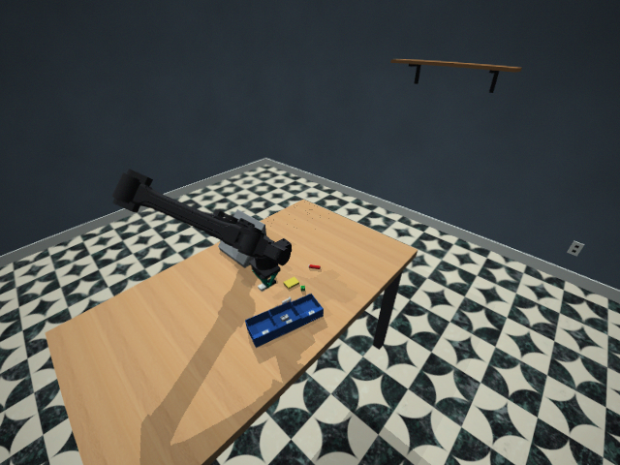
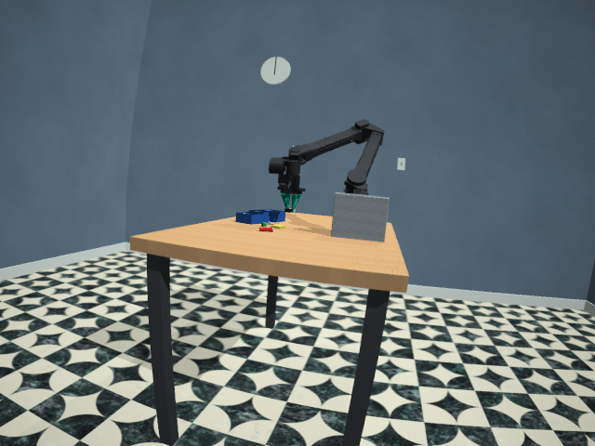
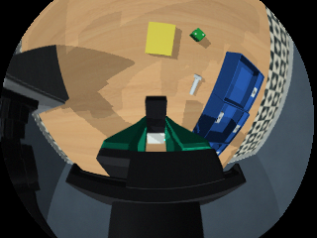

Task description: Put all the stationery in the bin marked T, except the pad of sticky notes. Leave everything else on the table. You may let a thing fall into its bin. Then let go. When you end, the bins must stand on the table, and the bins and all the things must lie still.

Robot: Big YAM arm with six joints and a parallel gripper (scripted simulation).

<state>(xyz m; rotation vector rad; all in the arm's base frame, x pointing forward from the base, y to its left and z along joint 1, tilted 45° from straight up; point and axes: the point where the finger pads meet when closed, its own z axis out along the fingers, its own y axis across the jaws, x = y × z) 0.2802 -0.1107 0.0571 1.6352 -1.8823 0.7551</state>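
Now: the black-and-white marker-like item 10 mm to the right of my hand. Round my hand: small green item: 80 mm ahead, 110 mm to the left, 60 mm below; sticky notes: 20 mm ahead, 100 mm to the left, 60 mm below; white object: 120 mm ahead, 40 mm to the right, 50 mm below.
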